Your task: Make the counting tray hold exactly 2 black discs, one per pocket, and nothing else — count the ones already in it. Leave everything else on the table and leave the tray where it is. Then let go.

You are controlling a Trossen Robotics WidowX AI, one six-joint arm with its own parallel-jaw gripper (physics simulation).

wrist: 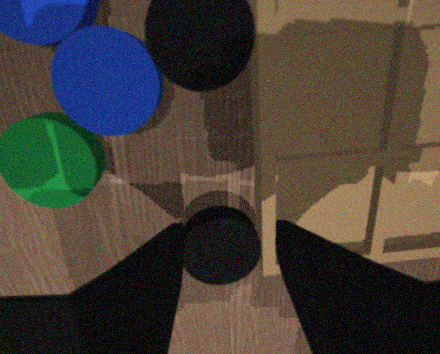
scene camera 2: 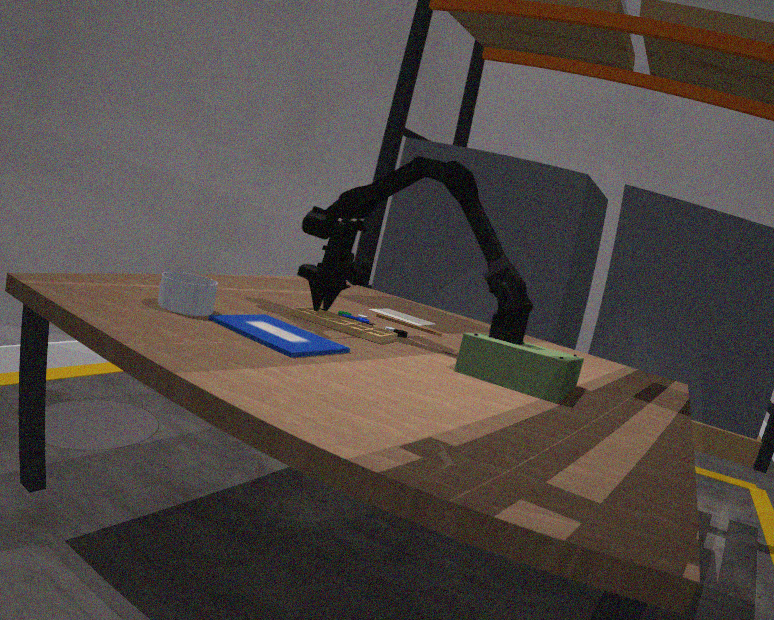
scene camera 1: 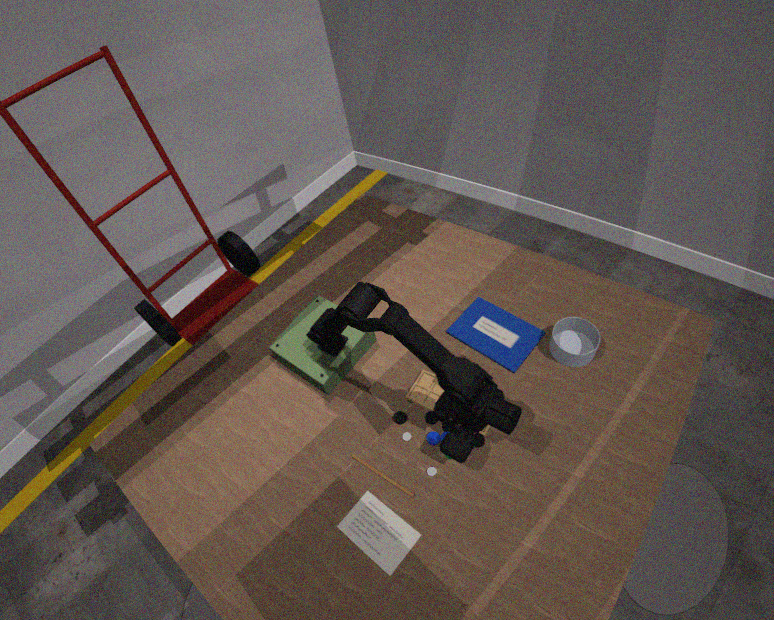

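Observation:
The counting tray [scene camera 1: 423, 387] [scene camera 2: 361, 335] [wrist: 269, 240] is pale wood with square pockets; the arm hides part of it in scene camera 1. No disc shows in the pockets visible in the wrist view. My gripper [scene camera 2: 321, 308] [wrist: 229, 232] is low at the tray's edge, fingers partly apart. A black disc [wrist: 220, 245] lies between them outside the tray wall, by the left finger; a strip of tray wall shows between it and the right finger. Another black disc [wrist: 200, 40] lies beside the tray. More black discs [scene camera 1: 399, 417] [scene camera 1: 431, 417] show in scene camera 1.
Blue discs [wrist: 105, 80] [wrist: 45, 20] and a green disc [wrist: 50, 160] lie left of the fingers. White discs [scene camera 1: 407, 436] [scene camera 1: 431, 471], a thin stick [scene camera 1: 384, 476] and a paper [scene camera 1: 379, 532] lie nearby. A blue folder [scene camera 1: 478, 311] [scene camera 2: 303, 345] and a clear round container [scene camera 1: 574, 348] [scene camera 2: 187, 295] stand beyond.

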